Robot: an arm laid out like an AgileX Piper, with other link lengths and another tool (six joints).
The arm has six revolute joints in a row. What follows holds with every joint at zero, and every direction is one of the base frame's.
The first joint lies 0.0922 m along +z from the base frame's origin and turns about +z.
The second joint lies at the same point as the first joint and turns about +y.
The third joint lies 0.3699 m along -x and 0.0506 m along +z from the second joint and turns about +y.
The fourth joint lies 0.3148 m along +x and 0.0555 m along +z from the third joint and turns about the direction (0.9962, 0, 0.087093).
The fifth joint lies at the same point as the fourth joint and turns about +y.
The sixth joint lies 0.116 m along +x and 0.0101 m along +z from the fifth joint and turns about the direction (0.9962, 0, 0.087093).
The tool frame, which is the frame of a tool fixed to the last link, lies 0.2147 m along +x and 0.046 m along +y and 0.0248 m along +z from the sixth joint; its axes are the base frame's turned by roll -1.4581, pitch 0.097 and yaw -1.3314 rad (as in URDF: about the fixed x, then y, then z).
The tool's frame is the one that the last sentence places.
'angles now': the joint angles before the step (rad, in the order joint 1, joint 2, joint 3, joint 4, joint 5, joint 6). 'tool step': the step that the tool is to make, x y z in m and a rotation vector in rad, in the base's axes. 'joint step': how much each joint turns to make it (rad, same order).
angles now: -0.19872 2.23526 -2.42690 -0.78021 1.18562 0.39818
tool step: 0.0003 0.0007 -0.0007 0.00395 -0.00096 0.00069
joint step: -0.00031 0.00001 -0.00003 0.00410 0.00001 0.00022
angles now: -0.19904 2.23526 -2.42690 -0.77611 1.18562 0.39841
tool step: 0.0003 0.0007 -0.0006 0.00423 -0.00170 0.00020
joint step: -0.00028 -0.00016 0.00018 0.00398 -0.00007 0.00124
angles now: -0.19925 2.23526 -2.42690 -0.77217 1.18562 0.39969
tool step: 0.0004 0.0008 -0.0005 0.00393 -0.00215 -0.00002
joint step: 0.00007 -0.00014 0.00029 0.00330 -0.00018 0.00209
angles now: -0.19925 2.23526 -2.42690 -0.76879 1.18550 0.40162
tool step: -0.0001 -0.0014 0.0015 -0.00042 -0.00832 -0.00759
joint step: -0.00009 -0.00023 0.00041 -0.00546 -0.00077 0.01218
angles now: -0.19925 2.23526 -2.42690 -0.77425 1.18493 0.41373
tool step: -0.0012 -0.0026 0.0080 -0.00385 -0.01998 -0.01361
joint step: 0.00004 -0.00364 -0.00580 -0.01055 0.00149 0.01837
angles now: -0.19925 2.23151 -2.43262 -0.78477 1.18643 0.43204
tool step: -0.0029 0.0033 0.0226 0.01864 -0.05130 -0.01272
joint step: 0.00019 -0.01498 -0.03222 0.01732 0.01514 0.01567
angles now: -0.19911 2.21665 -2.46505 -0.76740 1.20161 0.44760
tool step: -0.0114 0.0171 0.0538 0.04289 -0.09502 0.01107
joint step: 0.00220 -0.05804 -0.04974 0.06121 0.02703 -0.00476
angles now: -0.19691 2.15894 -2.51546 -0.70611 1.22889 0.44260
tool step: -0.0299 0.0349 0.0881 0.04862 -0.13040 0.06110
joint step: 0.00247 -0.12054 -0.04183 0.10547 0.02617 -0.03997
